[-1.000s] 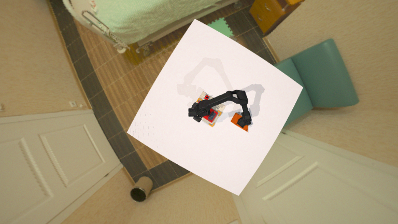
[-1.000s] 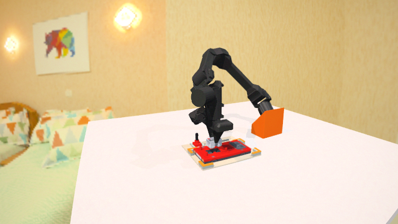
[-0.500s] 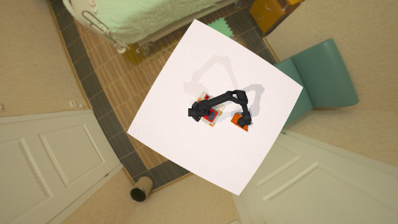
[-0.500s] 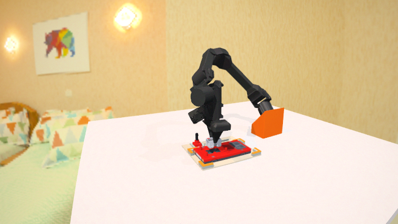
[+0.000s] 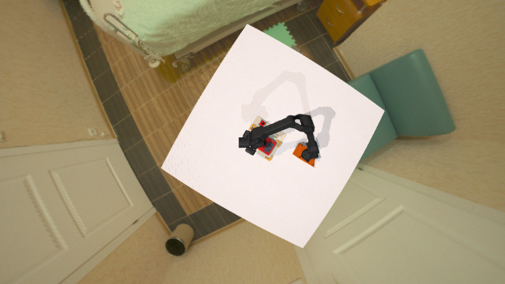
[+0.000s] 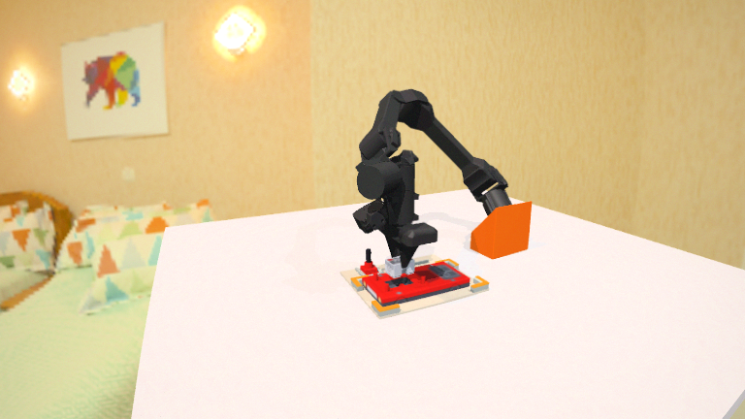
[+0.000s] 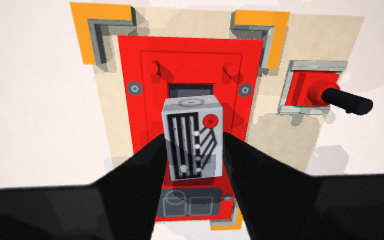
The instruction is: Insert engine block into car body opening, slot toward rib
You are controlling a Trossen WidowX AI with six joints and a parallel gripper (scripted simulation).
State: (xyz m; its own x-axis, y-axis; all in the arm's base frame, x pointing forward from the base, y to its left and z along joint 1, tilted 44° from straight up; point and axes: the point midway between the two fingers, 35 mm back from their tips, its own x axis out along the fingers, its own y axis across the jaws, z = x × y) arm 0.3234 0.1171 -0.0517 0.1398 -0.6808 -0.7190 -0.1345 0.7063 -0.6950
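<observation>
Now: gripper tip 10 mm above the grey engine block.
</observation>
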